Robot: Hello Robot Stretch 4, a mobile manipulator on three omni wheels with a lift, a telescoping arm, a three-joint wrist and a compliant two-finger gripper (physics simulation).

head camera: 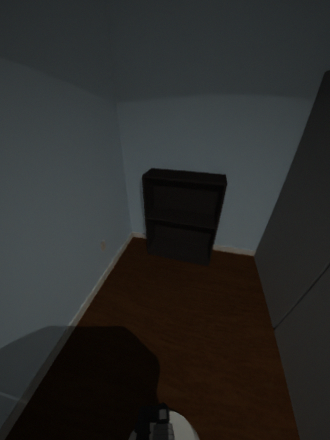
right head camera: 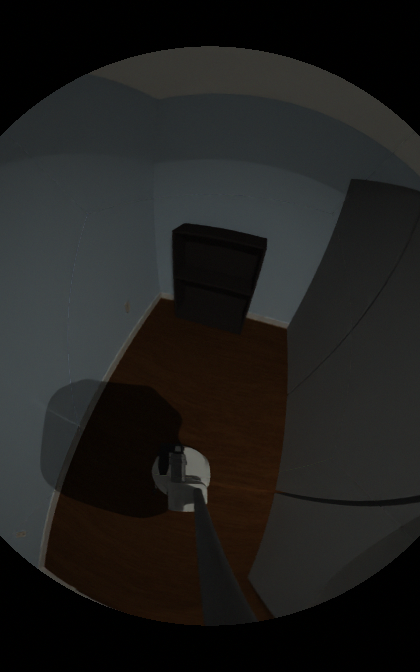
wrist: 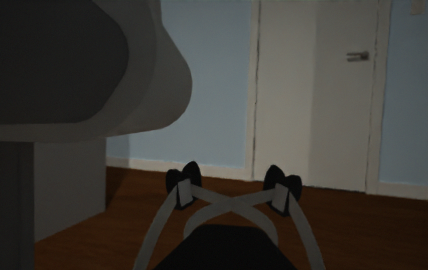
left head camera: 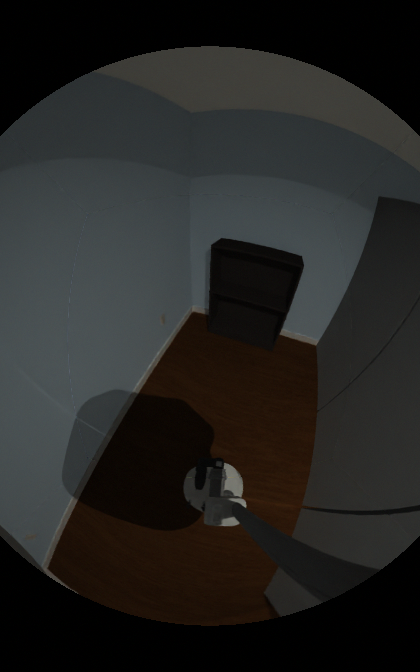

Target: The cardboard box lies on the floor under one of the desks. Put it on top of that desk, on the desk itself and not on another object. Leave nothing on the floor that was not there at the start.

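Places are measured from the robot's base along level axes (x ahead, y left, z up), in metres.
Pixels of known places: gripper, fingertip midpoint: (wrist: 232, 178).
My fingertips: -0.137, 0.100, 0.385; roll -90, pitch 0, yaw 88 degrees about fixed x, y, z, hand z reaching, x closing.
Behind a point stands the place of what it marks, as x, y, z.
My gripper (wrist: 232, 178) {-0.137, 0.100, 0.385} is open in the wrist view, its two dark fingertips well apart with no object between them. It is held above the brown floor, with a door beyond it. The cardboard box and the desks do not show in any of the views.
A dark two-tier bookshelf (head camera: 181, 175) {1.644, -0.231, 1.032} (left head camera: 257, 250) (right head camera: 220, 236) stands against the far wall. A tall grey partition (head camera: 305, 220) {1.014, -1.106, 0.896} (left head camera: 370, 450) (right head camera: 350, 425) runs along the right. A blue wall (head camera: 55, 200) {1.064, 0.687, 1.063} is on the left. The wrist view shows a closed white door (wrist: 285, 100) {-1.830, 0.534, 0.595}.
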